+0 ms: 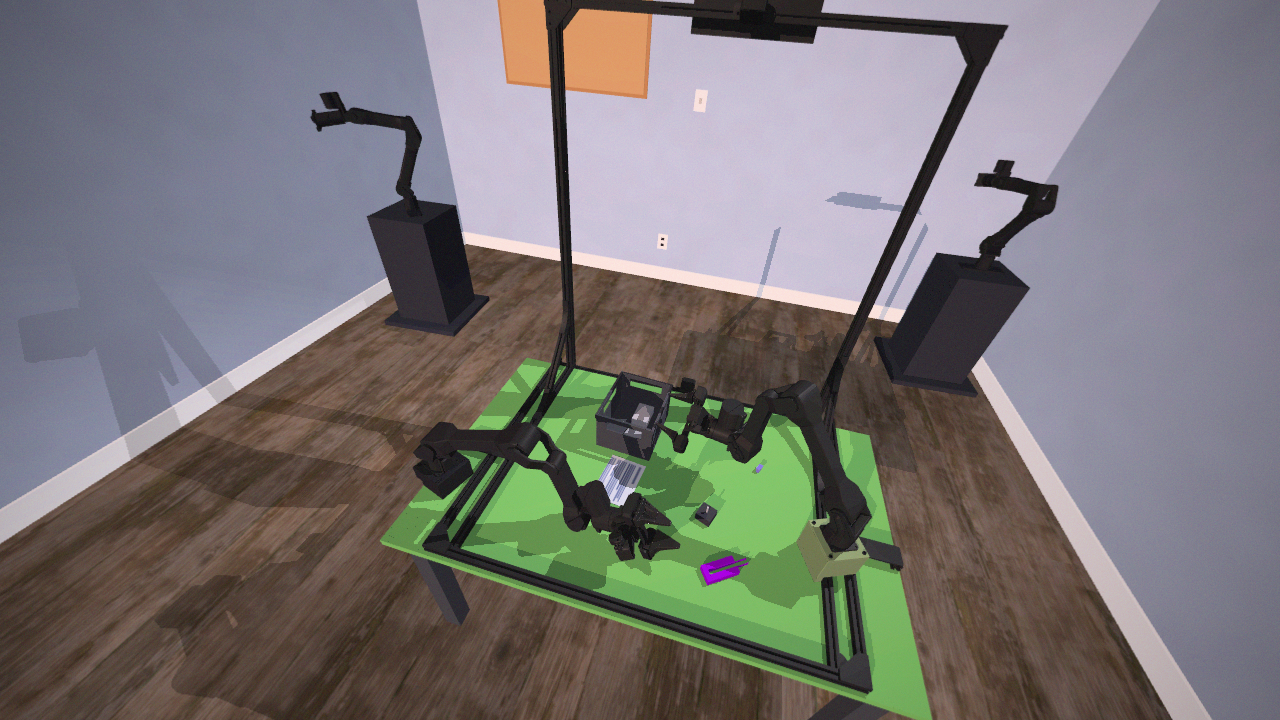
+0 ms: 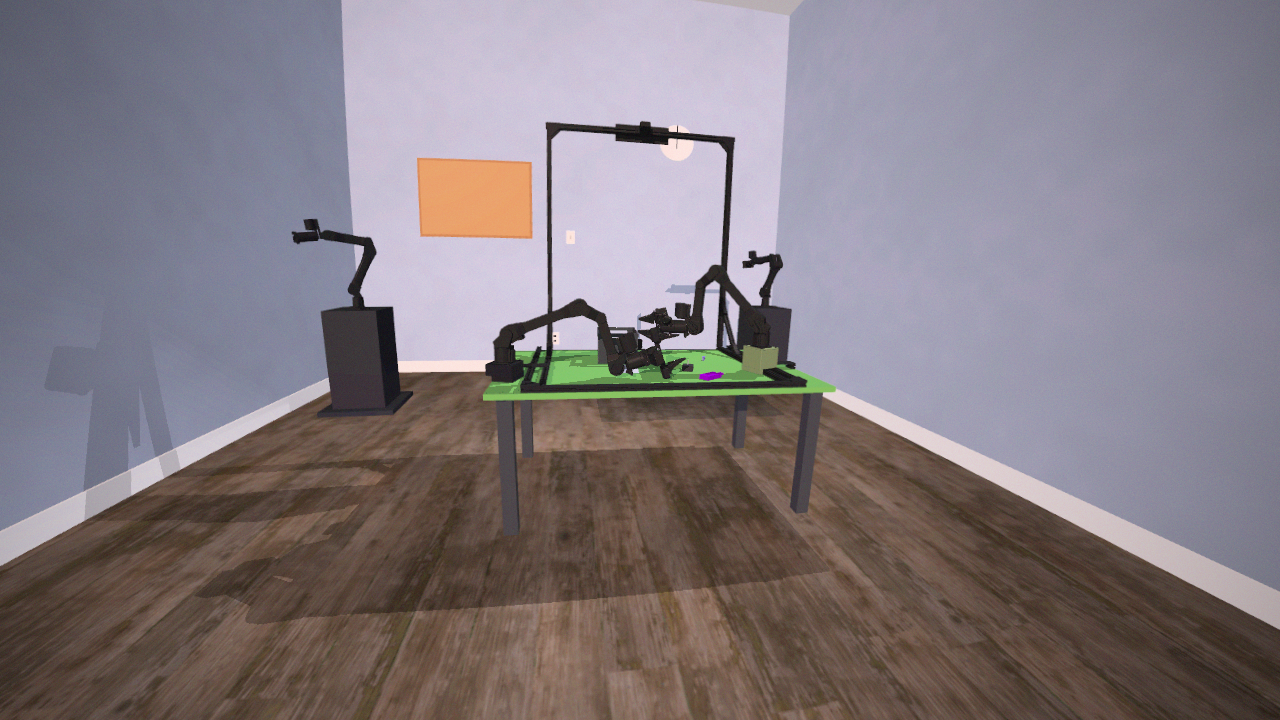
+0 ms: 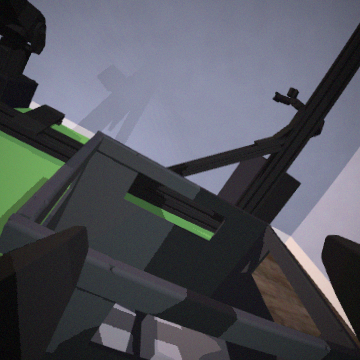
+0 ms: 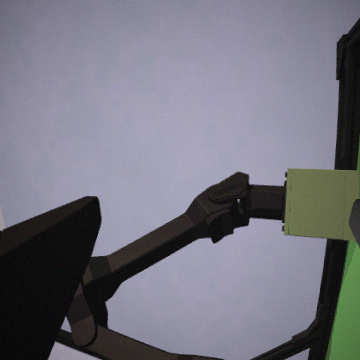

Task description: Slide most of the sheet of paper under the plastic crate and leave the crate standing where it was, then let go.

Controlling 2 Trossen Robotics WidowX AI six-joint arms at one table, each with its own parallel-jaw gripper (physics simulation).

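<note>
The dark plastic crate stands at the back middle of the green table, with a grey item inside it. The white sheet of paper lies flat just in front of the crate; its far edge is near the crate's base. My right gripper is open and empty, low over the table just in front of the paper. My left gripper is open and empty at the crate's right side, its fingers spread to either side of the near rim.
A small black cube with a pin, a purple U-shaped block and a tiny bluish piece lie right of the paper. An olive box sits at the left arm's base. Black frame rails border the table.
</note>
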